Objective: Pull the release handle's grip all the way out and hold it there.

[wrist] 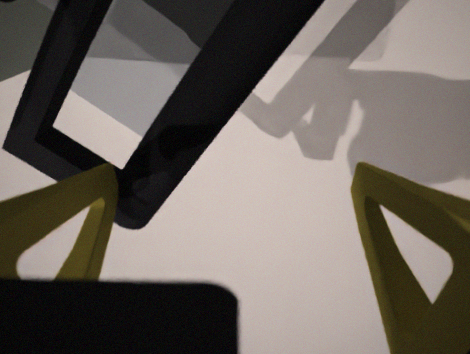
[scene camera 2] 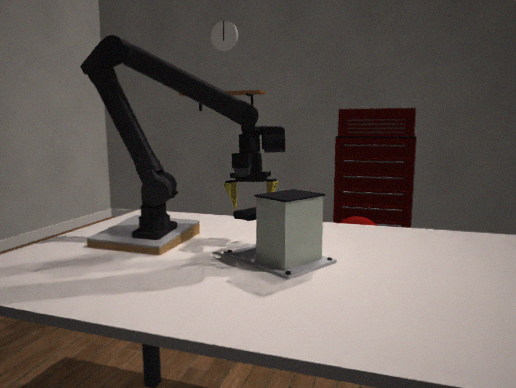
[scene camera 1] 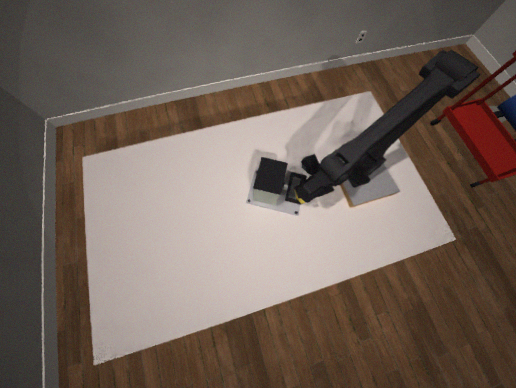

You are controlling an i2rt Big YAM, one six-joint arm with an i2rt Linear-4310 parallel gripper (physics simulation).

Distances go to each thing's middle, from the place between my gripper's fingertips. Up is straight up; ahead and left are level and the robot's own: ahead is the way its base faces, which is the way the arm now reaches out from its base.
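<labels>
Grey base plate (scene camera 2: 247, 254): measured from my hand, 9 cm ahead, 8 cm to the right, 11 cm below.
</labels>
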